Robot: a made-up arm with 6 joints.
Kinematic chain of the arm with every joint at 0, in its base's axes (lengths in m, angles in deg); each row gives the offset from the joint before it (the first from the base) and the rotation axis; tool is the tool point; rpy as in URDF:
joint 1: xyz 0 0 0.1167 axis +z
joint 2: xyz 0 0 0 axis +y
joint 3: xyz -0.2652 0 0.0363 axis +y
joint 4: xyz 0.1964 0 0.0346 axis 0.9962 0 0.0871
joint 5: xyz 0 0 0 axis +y
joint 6: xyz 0.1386 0 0.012 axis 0.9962 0 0.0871
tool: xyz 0 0 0 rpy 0 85 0
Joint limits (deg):
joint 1: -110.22..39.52
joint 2: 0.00..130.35
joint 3: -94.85..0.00
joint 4: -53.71..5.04
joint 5: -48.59..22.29
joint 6: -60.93..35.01
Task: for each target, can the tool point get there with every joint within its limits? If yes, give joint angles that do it. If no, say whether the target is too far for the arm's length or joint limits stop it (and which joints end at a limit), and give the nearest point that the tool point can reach.
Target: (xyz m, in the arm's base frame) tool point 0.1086 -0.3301 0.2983
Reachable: yes | joints -69.21 87.35 -69.55 -28.64 13.52 16.47
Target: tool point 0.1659 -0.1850 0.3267
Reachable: yes | joints -51.54 63.44 -42.74 -25.40 -14.46 -17.84
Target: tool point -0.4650 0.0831 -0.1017
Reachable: no: joint limits stop it (at a limit: joint 1, joint 2, joint 4, joint 5) | nearest point -0.0770 -0.0857 -0.0191 | short by 0.431 m
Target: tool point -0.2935 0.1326 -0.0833
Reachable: no: joint limits stop it (at a limit: joint 1, joint 2, joint 4, joint 5) | nearest point -0.0516 -0.0167 0.0128 | short by 0.300 m
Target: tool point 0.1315 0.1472 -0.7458
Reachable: no: too far | nearest point 0.1496 0.1298 -0.0431 | short by 0.703 m
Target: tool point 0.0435 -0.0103 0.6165
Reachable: yes | joints -85.44 47.57 -87.44 -33.72 -33.47 13.35
